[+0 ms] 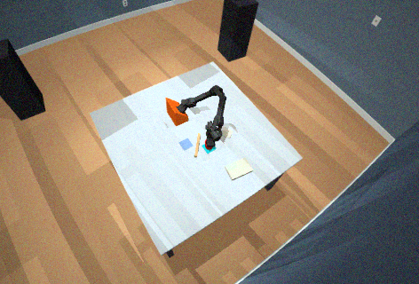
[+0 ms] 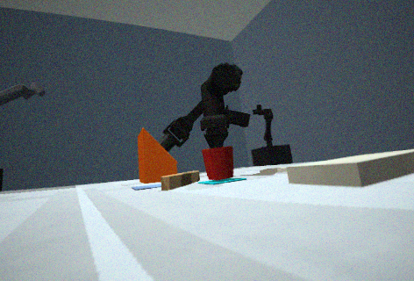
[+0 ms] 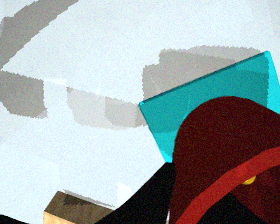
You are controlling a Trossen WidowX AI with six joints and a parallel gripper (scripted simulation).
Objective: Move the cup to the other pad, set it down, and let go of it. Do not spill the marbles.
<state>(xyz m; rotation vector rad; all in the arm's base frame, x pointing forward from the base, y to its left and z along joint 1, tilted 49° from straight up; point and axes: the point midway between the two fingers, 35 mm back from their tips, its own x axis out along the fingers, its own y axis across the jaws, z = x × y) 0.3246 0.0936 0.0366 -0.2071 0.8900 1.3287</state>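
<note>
The red cup is 3 cm ahead of my gripper tip and 2 cm to the right of it. The rest, counted from my gripper tip: cyan pad 5 cm below, 3 cm ahead, 1 cm to the right; wooden stick 9 cm to the right, 4 cm below, 3 cm behind.
</note>
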